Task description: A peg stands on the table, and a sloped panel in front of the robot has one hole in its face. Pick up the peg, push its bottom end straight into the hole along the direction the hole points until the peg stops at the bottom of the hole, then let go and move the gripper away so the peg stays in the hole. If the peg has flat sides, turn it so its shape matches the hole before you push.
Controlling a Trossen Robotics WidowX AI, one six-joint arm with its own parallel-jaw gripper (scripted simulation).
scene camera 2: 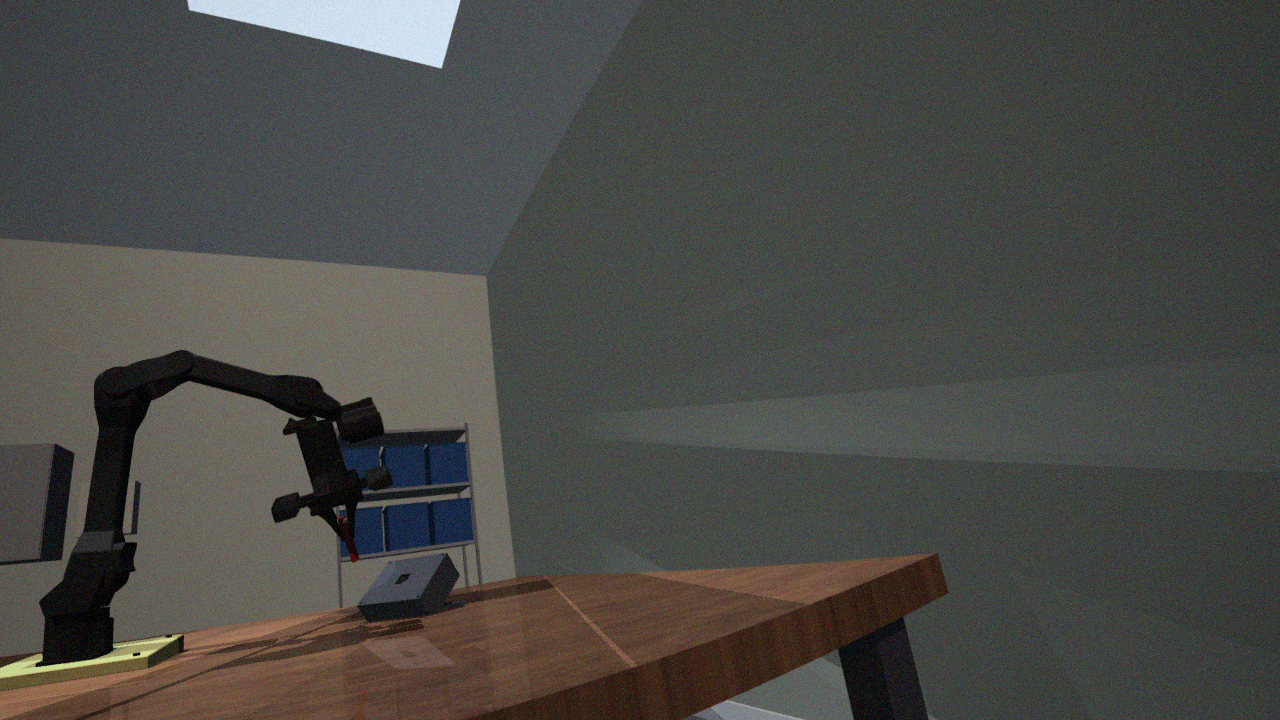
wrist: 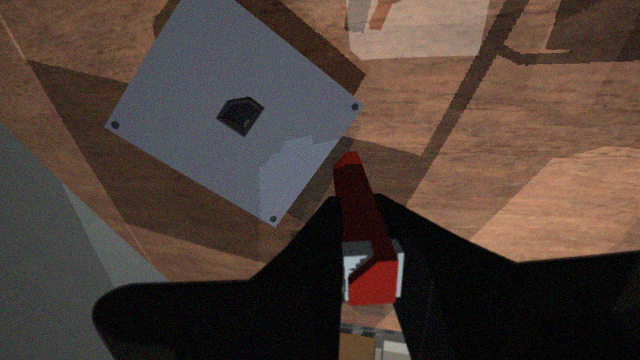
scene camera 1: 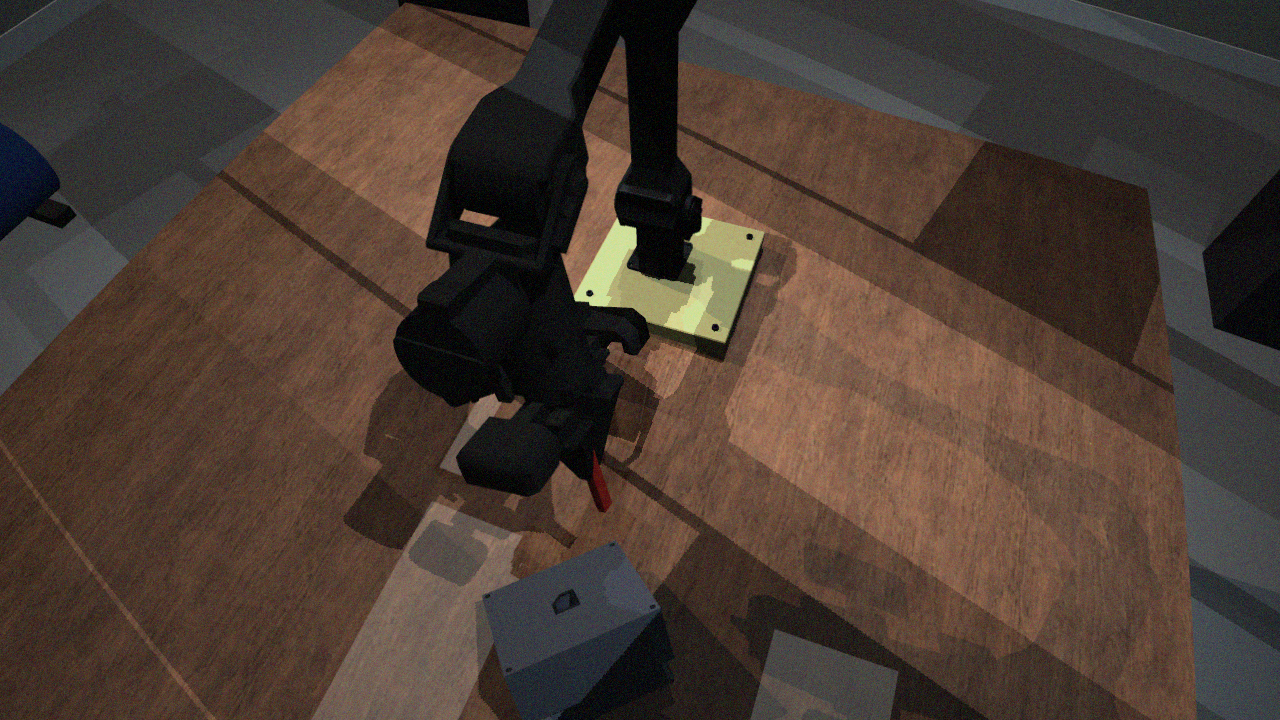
Observation:
The gripper (scene camera 1: 590,472) holds a red peg. Further things: a grey sloped panel (wrist: 198,62).
The gripper shows as well in scene camera 2 (scene camera 2: 348,539) and in the wrist view (wrist: 354,206).

